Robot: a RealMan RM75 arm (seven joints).
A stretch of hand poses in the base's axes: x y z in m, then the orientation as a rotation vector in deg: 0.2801 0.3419 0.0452 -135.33 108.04 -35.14; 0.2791 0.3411 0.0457 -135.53 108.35 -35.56; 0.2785 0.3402 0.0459 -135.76 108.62 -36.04; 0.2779 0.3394 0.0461 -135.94 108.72 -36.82; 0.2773 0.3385 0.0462 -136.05 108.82 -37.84; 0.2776 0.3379 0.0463 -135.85 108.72 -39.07; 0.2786 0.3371 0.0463 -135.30 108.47 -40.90; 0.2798 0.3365 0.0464 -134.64 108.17 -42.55; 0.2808 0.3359 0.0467 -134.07 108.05 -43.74; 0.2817 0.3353 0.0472 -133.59 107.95 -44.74; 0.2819 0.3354 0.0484 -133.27 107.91 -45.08; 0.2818 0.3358 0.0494 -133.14 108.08 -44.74; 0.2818 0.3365 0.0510 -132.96 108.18 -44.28; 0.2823 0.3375 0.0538 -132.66 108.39 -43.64; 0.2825 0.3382 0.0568 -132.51 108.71 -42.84; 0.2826 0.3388 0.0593 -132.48 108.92 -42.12
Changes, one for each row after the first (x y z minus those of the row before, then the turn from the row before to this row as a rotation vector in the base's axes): -0.0010 -0.0008 0.0005 -0.45 0.08 -0.17; -0.0006 -0.0009 0.0002 -0.49 0.06 -0.14; -0.0006 -0.0008 0.0002 -0.57 -0.14 -0.06; -0.0006 -0.0009 0.0001 -0.66 -0.27 -0.09; 0.0003 -0.0006 0.0001 -0.53 -0.60 -0.05; 0.0010 -0.0008 0.0000 -0.63 -1.07 -0.08; 0.0012 -0.0006 0.0001 -0.46 -1.09 -0.06; 0.0010 -0.0006 0.0003 -0.32 -0.80 -0.13; 0.0009 -0.0006 0.0005 -0.27 -0.67 -0.11; 0.0002 0.0001 0.0012 0.00 -0.33 -0.07; -0.0001 0.0004 0.0010 0.22 0.10 -0.11; 0.0000 0.0007 0.0016 0.34 0.08 -0.07; 0.0005 0.0010 0.0028 0.48 0.11 -0.15; 0.0002 0.0007 0.0030 0.45 0.30 -0.17; 0.0001 0.0006 0.0025 0.37 0.31 -0.08
